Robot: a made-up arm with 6 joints. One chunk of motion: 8 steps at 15 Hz.
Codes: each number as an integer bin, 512 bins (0 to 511) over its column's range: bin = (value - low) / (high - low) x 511, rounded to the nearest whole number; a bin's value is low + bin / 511 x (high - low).
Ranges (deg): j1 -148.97..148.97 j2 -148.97..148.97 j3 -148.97..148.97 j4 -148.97..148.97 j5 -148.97..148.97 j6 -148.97..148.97
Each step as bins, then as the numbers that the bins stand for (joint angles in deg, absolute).
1 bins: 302 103 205 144 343 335
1 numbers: 27.11 -88.92 -29.44 -65.01 51.02 46.35
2 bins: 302 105 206 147 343 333
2 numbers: 27.11 -87.75 -28.86 -63.26 51.02 45.19
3 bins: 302 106 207 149 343 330
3 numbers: 27.11 -87.17 -28.28 -62.10 51.02 43.44
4 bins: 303 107 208 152 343 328
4 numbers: 27.70 -86.58 -27.70 -60.35 51.02 42.27
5 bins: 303 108 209 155 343 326
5 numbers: 27.70 -86.00 -27.11 -58.60 51.02 41.11
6 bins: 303 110 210 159 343 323
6 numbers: 27.70 -84.83 -26.53 -56.26 51.02 39.36
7 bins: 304 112 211 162 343 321
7 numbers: 28.28 -83.67 -25.95 -54.52 51.02 38.19
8 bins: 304 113 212 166 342 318
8 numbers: 28.28 -83.09 -25.36 -52.18 50.43 36.44
